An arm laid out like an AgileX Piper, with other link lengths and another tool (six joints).
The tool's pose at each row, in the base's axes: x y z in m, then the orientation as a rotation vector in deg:
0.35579 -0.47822 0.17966 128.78 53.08 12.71
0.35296 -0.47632 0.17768 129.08 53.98 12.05
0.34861 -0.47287 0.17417 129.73 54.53 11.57
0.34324 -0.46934 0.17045 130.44 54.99 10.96
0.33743 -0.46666 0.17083 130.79 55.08 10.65
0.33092 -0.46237 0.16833 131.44 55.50 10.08
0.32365 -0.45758 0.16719 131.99 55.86 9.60
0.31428 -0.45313 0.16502 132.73 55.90 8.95
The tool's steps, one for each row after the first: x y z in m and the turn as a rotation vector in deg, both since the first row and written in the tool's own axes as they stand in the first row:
-0.00059 -0.00384 -0.00064 0.70 -0.06 -0.65
-0.00111 -0.01033 -0.00155 1.56 -0.06 -0.91
-0.00229 -0.01756 -0.00274 2.47 -0.17 -1.13
-0.00477 -0.02192 -0.00674 2.88 -0.28 -1.15
-0.00639 -0.02938 -0.00970 3.72 -0.38 -1.34
-0.00836 -0.03663 -0.01425 4.43 -0.46 -1.51
-0.01200 -0.04555 -0.01866 5.24 -0.74 -1.46

